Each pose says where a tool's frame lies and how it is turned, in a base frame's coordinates. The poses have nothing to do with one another.
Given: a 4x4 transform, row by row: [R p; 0 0 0 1], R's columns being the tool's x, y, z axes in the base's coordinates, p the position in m. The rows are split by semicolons.
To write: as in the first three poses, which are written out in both.
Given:
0.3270 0.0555 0.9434 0.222; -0.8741 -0.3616 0.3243 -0.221; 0.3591 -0.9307 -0.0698 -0.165; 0 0 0 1
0.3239 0.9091 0.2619 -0.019; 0.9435 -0.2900 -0.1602 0.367; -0.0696 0.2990 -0.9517 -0.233; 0 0 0 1
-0.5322 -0.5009 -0.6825 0.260; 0.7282 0.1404 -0.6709 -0.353; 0.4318 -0.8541 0.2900 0.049; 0 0 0 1
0.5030 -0.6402 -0.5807 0.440; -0.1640 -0.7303 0.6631 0.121; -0.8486 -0.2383 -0.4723 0.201; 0 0 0 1
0.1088 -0.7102 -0.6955 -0.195; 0.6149 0.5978 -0.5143 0.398; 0.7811 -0.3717 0.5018 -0.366; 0 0 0 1
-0.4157 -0.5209 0.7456 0.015; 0.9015 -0.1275 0.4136 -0.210; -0.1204 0.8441 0.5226 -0.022; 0 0 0 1
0.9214 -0.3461 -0.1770 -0.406; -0.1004 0.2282 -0.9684 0.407; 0.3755 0.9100 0.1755 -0.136; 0 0 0 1
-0.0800 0.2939 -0.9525 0.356; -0.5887 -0.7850 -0.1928 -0.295; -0.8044 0.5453 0.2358 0.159; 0 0 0 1
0.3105 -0.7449 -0.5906 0.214; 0.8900 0.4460 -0.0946 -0.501; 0.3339 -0.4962 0.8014 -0.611; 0 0 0 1
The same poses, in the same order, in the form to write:
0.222 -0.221 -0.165 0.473 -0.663 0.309 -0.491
-0.019 0.367 -0.233 0.143 0.801 0.578 0.060
0.260 -0.353 0.049 0.474 -0.097 -0.588 0.648
0.440 0.121 0.201 0.274 -0.822 0.244 0.434
-0.195 0.398 -0.366 0.743 0.048 -0.497 0.446
0.015 -0.210 -0.022 0.495 0.217 0.438 0.719
-0.406 0.407 -0.136 0.762 0.616 -0.181 0.081
0.356 -0.295 0.159 0.304 0.606 -0.122 -0.725
0.214 -0.501 -0.611 0.800 -0.126 -0.289 0.511

